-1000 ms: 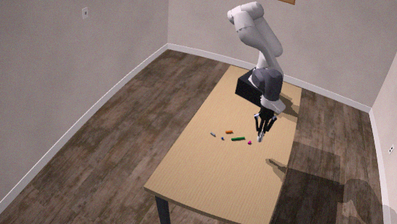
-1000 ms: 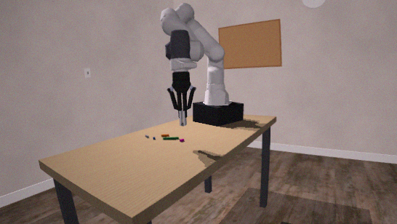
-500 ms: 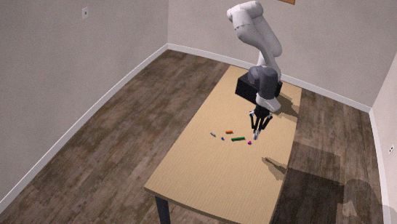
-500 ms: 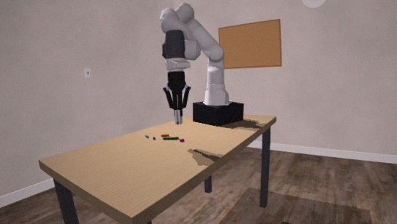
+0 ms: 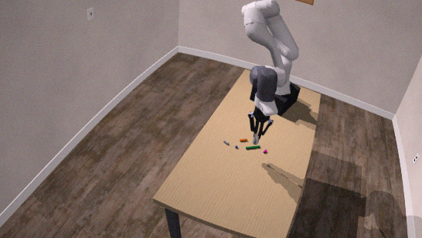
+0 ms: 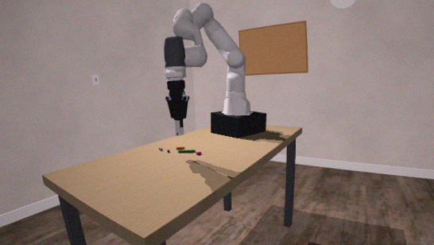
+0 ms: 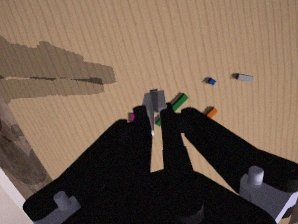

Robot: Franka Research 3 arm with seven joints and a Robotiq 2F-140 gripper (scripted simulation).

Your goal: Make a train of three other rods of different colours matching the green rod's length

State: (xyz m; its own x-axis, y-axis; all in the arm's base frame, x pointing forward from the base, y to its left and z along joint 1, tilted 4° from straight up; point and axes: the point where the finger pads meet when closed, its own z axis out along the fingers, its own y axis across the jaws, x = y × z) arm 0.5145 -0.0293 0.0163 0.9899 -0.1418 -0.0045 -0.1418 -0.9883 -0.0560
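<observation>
My gripper is now 30 mm past the blue rod, 100 mm to the left of it and 120 mm above it. Also, from my hand: magenta rod (50 mm behind, 60 mm to the left, 120 mm below); then green rod (60 mm behind, 10 mm to the right, 120 mm below); then orange rod (90 mm behind, 80 mm to the right, 120 mm below).
</observation>
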